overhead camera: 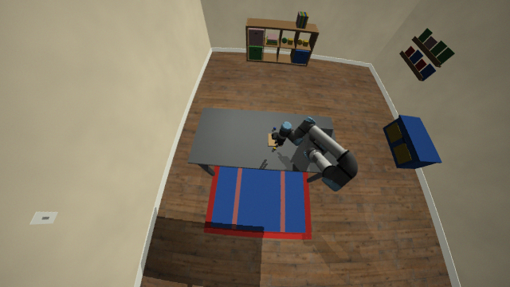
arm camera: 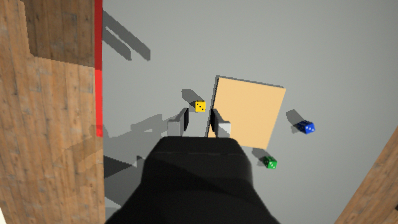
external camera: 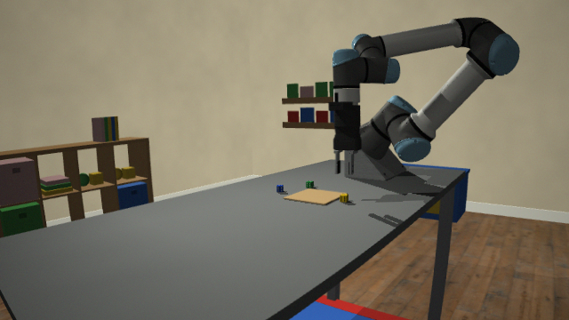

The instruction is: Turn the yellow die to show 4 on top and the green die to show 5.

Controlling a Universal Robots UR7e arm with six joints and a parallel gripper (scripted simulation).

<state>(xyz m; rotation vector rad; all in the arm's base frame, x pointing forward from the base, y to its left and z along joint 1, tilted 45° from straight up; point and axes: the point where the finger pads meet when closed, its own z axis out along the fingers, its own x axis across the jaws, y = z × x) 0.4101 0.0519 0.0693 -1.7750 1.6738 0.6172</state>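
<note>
Right now the yellow die is 90 mm below my hand. Also, from my hand: tan mat (100 mm to the right, 100 mm below, 10 mm behind); then blue die (230 mm to the right, 90 mm below, 20 mm behind); then green die (180 mm to the right, 110 mm behind, 90 mm below).
</note>
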